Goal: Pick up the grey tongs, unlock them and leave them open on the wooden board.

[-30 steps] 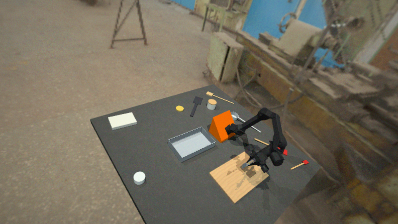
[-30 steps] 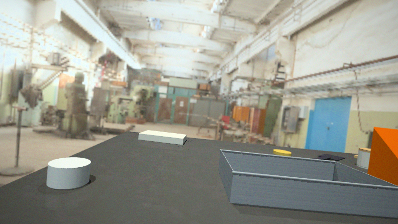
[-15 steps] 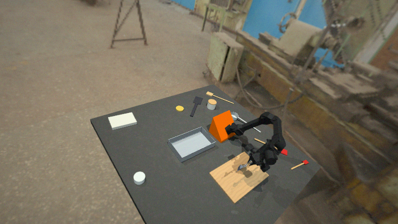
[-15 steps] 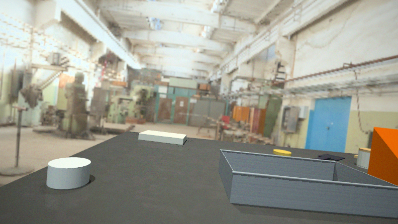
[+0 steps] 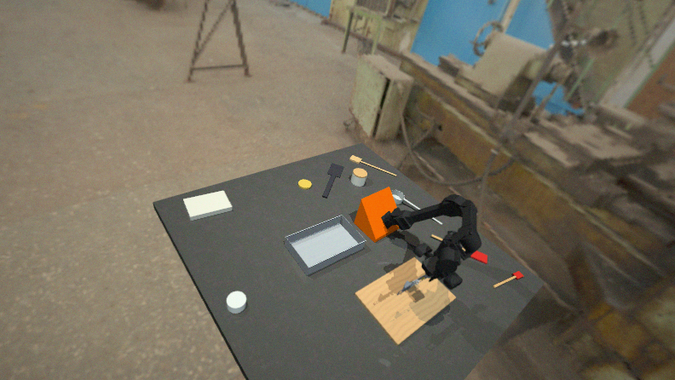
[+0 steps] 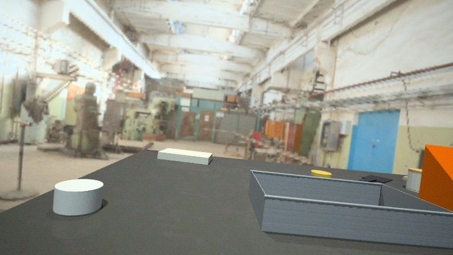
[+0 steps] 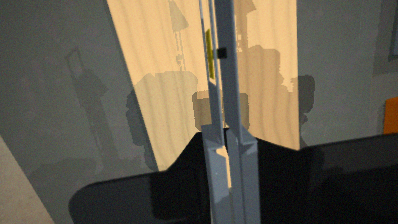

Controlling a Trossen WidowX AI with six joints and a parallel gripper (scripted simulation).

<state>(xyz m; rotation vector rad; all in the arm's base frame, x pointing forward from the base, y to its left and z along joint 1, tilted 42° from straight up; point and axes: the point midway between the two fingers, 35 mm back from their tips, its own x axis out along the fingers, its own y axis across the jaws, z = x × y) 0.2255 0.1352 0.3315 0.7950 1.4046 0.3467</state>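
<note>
My gripper tip is now 4 cm to the left of the wooden board and 15 cm above it. From my gripper tip the other things lie so: grey roasting tin (7 cm ahead, 43 cm to the right, 13 cm below); then red-headed tool (47 cm behind, 26 cm to the left, 15 cm below); then white puck (52 cm ahead, 44 cm to the right, 14 cm below).
</note>
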